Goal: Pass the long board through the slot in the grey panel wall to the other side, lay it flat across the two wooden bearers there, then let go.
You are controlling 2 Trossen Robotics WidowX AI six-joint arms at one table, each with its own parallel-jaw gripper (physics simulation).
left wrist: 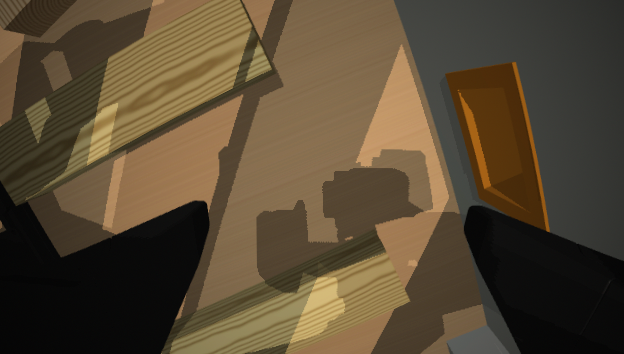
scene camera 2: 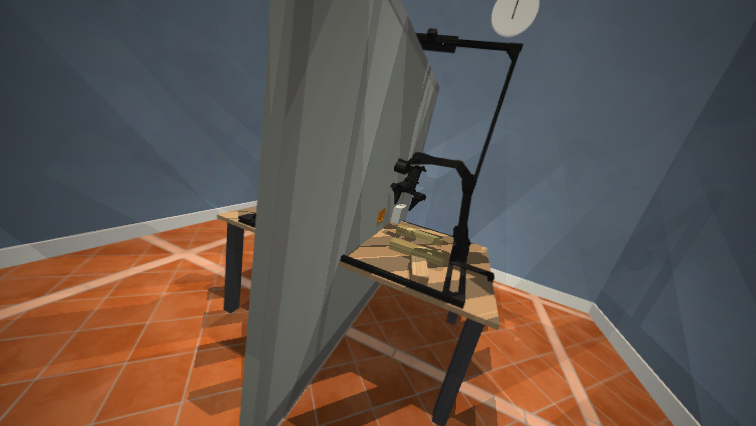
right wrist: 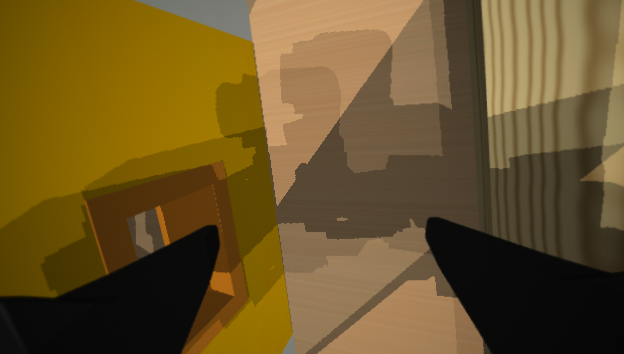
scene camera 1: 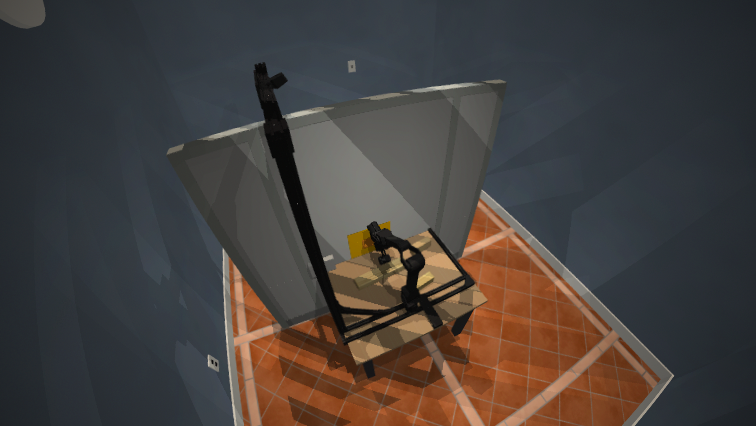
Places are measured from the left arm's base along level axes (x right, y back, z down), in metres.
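Where they show: left gripper, fingertip midpoint: [left wrist: 339, 216] [scene camera 2: 401, 207]; right gripper, fingertip midpoint: [right wrist: 324, 231] [scene camera 1: 379, 250]; left arm's base, link origin: [left wrist: 12, 263] [scene camera 2: 458, 258]; right arm's base, link origin: [scene camera 1: 411, 306].
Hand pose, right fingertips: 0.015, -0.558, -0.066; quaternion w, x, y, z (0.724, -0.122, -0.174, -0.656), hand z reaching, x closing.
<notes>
Each offset is from my right fingertips to the centre of the thing, as dx, dy, dz. "spot": to the spot under its first point.
The grey panel wall [scene camera 1: 370, 174] [scene camera 2: 338, 158] has a slot with an orange frame [scene camera 1: 366, 240] [scene camera 2: 380, 216] [left wrist: 522, 100] [right wrist: 236, 260], set in a yellow plate @(spot: -0.067, +0.075, -0.008) [right wrist: 150, 90] on the right arm's side. My left gripper [scene camera 2: 405, 205] [left wrist: 339, 216] is open and empty, above the table near the wall. Below it lie a wide striped piece @(-0.100, +0.369, +0.066) [left wrist: 175, 65] and a narrower one @(+0.133, +0.333, +0.066) [left wrist: 325, 300]. My right gripper [scene camera 1: 383, 260] [right wrist: 324, 231] is open and empty, close to the plate. A striped piece @(+0.033, -0.103, +0.065) [scene camera 1: 378, 276] [right wrist: 550, 60] lies parallel to the wall. I cannot tell which piece is the long board.
On the right arm's table, more wood @(-0.128, -0.258, +0.063) [scene camera 1: 425, 278] shows beside the arm base. On the left arm's table, a block @(-0.277, +0.413, +0.066) [scene camera 2: 419, 270] lies near the striped piece @(spot: -0.131, +0.375, +0.053) [scene camera 2: 417, 251]. A grey fixture @(spot: +0.255, +0.169, +0.015) [scene camera 2: 399, 213] stands by the wall near the left gripper. Black rails run along the table edges.
</notes>
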